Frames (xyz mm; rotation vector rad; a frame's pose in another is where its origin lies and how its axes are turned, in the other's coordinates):
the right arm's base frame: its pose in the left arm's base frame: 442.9 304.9 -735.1 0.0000 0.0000 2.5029
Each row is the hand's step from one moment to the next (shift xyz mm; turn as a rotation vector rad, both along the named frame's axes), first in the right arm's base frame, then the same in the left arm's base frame.
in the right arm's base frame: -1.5 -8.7 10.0 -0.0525 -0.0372 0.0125
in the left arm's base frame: 6.4 6.1 10.0 0.0643 -0.0014 0.0125
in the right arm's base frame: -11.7 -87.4 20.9 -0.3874 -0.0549 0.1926
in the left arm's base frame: 61.5 63.2 20.9 0.3438 -0.1869 0.1926
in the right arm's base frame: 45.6 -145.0 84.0 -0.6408 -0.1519 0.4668
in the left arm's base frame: 49.8 143.6 84.0 0.6050 -0.2601 0.4668
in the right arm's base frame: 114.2 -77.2 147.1 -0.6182 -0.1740 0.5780
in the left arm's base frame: -45.7 130.1 147.1 0.6001 -0.2288 0.5780
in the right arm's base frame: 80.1 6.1 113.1 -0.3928 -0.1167 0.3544
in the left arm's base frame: -67.9 42.9 113.1 0.3849 -0.1405 0.3544
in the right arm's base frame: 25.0 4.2 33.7 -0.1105 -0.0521 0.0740
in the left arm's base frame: -22.6 11.5 33.7 0.1198 -0.0240 0.0740
